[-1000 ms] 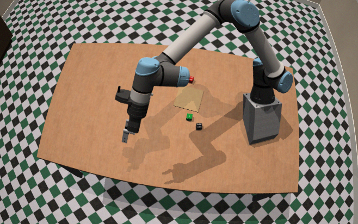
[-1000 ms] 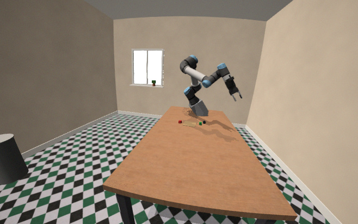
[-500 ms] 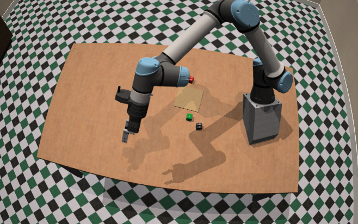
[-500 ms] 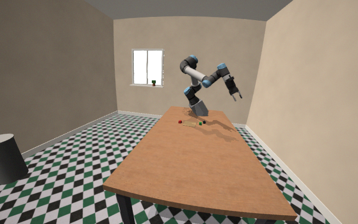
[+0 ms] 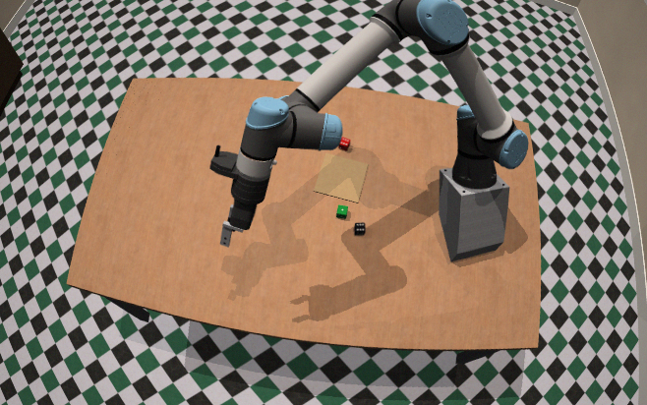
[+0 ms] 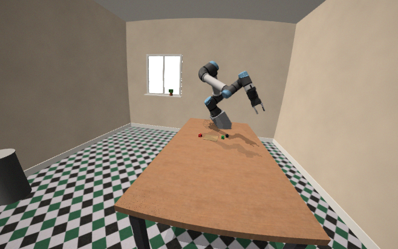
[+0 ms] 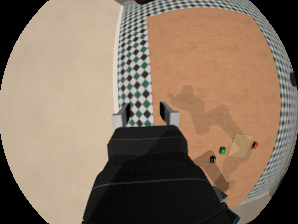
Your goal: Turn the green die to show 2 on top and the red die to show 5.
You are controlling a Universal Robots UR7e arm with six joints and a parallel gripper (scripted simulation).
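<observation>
The red die is 420 mm to the right of my hand, 360 mm below it and 330 mm behind it. The rest, counted from my hand: green die 360 mm below, 300 mm behind, 180 mm to the right; black die 360 mm below, 340 mm behind, 120 mm to the right; tan mat 370 mm below, 310 mm behind, 300 mm to the right.
</observation>
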